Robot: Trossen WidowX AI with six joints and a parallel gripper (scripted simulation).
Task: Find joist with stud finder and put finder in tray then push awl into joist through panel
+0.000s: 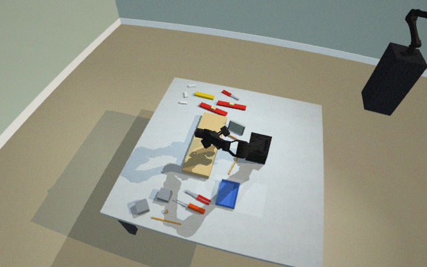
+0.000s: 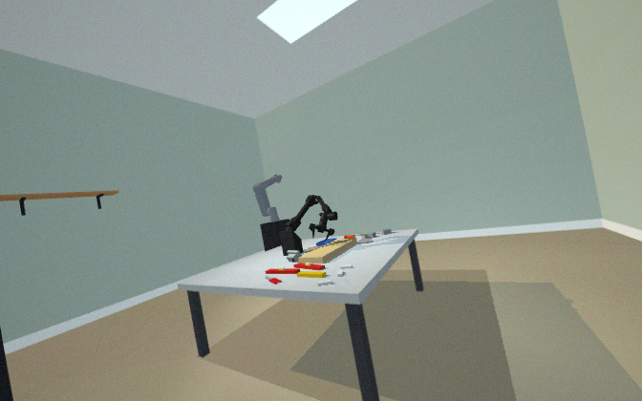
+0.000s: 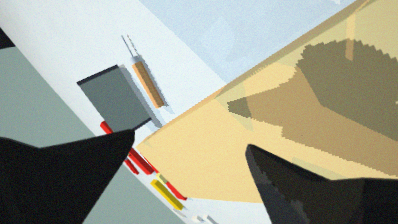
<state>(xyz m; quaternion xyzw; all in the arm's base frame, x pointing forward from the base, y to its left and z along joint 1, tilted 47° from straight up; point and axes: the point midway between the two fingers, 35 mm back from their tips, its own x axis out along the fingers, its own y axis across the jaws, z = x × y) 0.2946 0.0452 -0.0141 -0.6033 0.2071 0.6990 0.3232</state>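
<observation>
The stud finder lies 21 cm to the right of my gripper tip, 9 cm behind it and 7 cm below it. Round my gripper tip: blue tray (33 cm to the left, 16 cm behind, 8 cm below); then square indicator (23 cm to the right, 8 cm below, 7 cm behind); then awl (11 cm behind, 10 cm to the right, 9 cm below).
</observation>
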